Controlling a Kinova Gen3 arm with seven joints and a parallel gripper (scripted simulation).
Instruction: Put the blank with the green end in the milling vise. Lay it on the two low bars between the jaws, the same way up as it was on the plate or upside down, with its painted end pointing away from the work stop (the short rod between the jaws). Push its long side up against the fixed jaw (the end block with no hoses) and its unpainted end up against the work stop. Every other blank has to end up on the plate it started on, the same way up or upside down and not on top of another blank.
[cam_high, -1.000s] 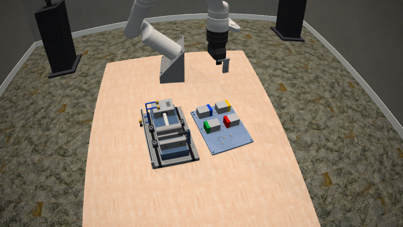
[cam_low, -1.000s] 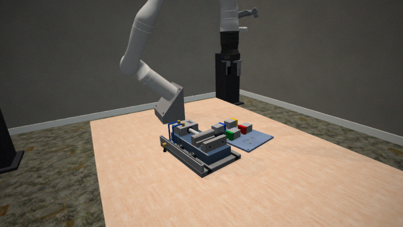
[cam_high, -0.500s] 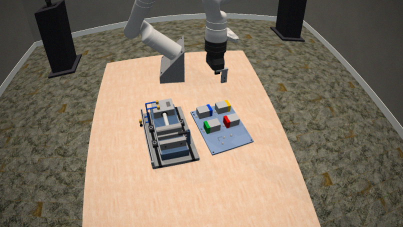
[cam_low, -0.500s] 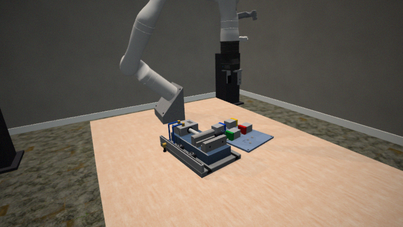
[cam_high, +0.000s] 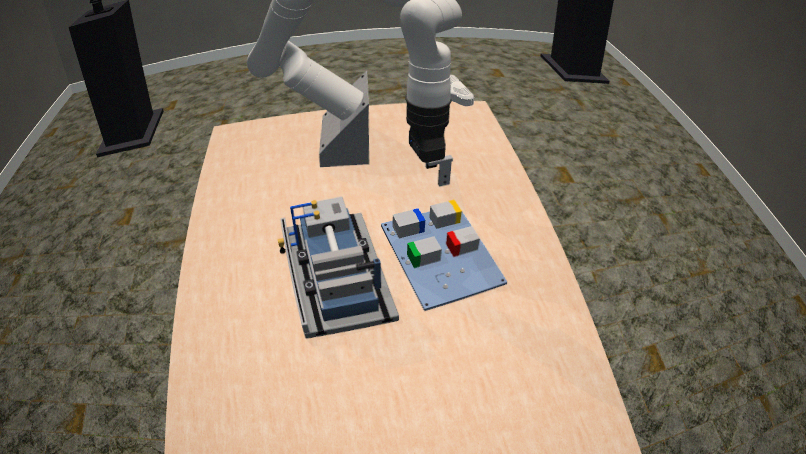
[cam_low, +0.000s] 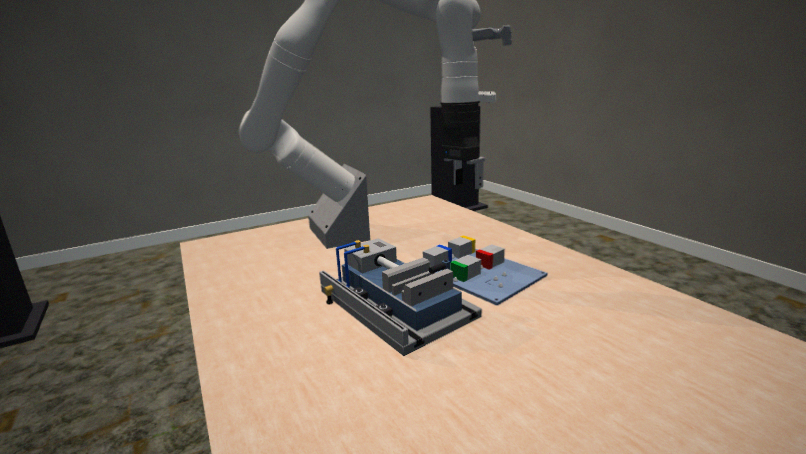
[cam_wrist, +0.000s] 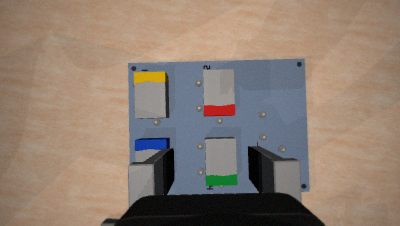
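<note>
Now: the green-ended blank 20 mm ahead of my hand, 20 mm to the right of it and 200 mm below it. Also, from my hand: red-ended blank 10 mm ahead, 70 mm to the left, 200 mm below; yellow-ended blank 80 mm behind, 50 mm to the left, 200 mm below; blue-ended blank 70 mm behind, 40 mm to the right, 200 mm below.
</note>
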